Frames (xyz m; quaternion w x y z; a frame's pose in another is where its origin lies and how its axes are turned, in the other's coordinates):
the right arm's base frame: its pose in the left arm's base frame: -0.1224 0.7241 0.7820 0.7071 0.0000 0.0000 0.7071
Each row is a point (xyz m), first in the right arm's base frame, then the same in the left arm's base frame.
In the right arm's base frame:
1: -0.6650 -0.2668 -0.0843
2: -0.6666 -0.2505 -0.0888
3: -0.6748 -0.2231 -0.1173
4: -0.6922 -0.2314 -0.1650
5: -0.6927 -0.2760 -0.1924
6: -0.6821 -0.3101 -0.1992
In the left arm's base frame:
1: 0.1444 0.0591 0.6977
2: 0.1281 0.0575 0.6932
3: 0.1007 0.0493 0.6647
4: 0.1090 0.0319 0.6170
5: 0.1536 0.0314 0.5896
6: 0.1877 0.0420 0.5828

